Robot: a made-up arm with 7 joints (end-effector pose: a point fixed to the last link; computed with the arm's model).
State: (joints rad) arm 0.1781 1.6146 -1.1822 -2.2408 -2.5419 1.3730 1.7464
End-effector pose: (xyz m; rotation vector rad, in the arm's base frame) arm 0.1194 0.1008 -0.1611 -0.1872 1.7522 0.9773
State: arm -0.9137 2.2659 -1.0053 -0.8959 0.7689 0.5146 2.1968
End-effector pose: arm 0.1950 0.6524 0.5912 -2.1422 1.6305 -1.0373
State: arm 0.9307 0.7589 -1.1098 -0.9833 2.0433 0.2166 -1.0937
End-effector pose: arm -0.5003 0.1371 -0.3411 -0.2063 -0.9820 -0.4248
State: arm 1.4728 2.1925 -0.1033 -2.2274 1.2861 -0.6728 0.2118
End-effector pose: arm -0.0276 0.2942 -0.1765 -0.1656 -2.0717 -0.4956
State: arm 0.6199 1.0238 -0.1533 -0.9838 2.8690 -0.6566 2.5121
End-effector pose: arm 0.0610 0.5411 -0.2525 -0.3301 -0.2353 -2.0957
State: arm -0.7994 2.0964 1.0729 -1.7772 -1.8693 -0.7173 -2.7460
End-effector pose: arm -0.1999 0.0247 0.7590 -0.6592 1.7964 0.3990
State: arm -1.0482 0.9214 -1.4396 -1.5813 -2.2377 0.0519 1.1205
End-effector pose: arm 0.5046 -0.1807 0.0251 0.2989 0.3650 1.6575
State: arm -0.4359 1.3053 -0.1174 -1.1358 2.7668 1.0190 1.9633
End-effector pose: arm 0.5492 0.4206 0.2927 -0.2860 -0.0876 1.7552
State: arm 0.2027 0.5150 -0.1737 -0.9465 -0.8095 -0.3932 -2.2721
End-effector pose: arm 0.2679 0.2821 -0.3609 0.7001 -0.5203 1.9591
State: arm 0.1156 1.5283 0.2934 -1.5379 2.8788 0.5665 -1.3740
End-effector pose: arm 0.4913 0.4221 0.2894 -0.2602 2.9933 0.6392
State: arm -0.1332 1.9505 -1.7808 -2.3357 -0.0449 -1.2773 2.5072
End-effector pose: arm -0.0342 0.2288 -0.1324 -0.6830 -0.6901 0.8534
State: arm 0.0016 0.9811 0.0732 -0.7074 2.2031 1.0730 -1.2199
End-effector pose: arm 0.3107 0.6221 -0.1647 0.2444 -2.3342 -0.2637
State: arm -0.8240 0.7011 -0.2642 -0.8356 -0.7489 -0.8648 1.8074
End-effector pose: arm 0.7131 0.2434 0.1368 -0.3587 -3.0887 -0.2442
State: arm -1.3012 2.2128 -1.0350 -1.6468 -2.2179 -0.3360 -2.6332
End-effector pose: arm 0.3570 0.3581 0.5675 -1.5134 2.3885 1.2513
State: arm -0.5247 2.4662 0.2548 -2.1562 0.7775 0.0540 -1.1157
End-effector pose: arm 0.2688 -0.0949 0.6334 -0.3664 -0.2856 1.8449
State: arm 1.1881 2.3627 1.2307 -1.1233 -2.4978 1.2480 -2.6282
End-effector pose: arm 0.6423 0.2731 0.4364 0.3349 1.8359 0.9407
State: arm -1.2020 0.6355 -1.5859 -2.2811 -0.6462 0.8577 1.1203
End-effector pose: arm 0.1779 -0.3503 0.1006 0.4938 2.2480 0.9967
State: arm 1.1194 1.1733 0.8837 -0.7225 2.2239 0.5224 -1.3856
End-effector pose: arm -0.2195 0.7776 0.1580 1.4499 -1.4351 -0.9228
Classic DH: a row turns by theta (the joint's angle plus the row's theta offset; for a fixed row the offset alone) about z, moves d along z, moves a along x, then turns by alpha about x. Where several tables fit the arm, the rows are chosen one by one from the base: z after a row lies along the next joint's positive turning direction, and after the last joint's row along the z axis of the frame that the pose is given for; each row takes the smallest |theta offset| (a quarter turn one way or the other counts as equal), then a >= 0, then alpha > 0; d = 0 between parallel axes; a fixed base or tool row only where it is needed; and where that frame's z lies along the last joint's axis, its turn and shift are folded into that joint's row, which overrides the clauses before.
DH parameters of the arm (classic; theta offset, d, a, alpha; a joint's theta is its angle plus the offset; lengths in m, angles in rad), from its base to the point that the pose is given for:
base (fixed): 0 0.2375 -0.029 -1.2217
joint 1: -1.5708 0.0198 0.0018 -1.5708
joint 2: 1.2217 0.02 0.015 1.5708
joint 3: 1.5708 -0.324 0.052 -1.5708
joint 4: 0 0.023 -0.026 1.5708
joint 5: 0 -0.464 -0.029 -1.5708
joint 6: 0 0.017 0.009 1.5708
joint 7: 1.2538 0.0019 0.0182 -1.3768
tool (fixed): -2.164 0.0318 0 0

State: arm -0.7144 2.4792 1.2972 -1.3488 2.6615 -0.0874 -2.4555
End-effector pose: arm -0.3461 -0.0305 0.8291 -1.3200 0.0778 0.5172
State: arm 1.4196 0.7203 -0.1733 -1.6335 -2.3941 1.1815 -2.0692
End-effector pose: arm -0.2532 0.2378 -0.3218 1.1965 -2.2790 0.8233
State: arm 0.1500 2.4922 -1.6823 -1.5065 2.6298 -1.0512 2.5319
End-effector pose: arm -0.0762 0.6346 0.2126 -1.2239 1.5938 -1.7826
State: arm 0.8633 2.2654 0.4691 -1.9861 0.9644 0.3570 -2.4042
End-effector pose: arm 0.4777 0.1310 0.1273 0.9124 -0.6904 1.9038
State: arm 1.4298 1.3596 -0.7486 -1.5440 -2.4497 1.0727 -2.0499
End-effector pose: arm -0.4740 0.2697 -0.1892 0.5348 -1.6150 0.3901
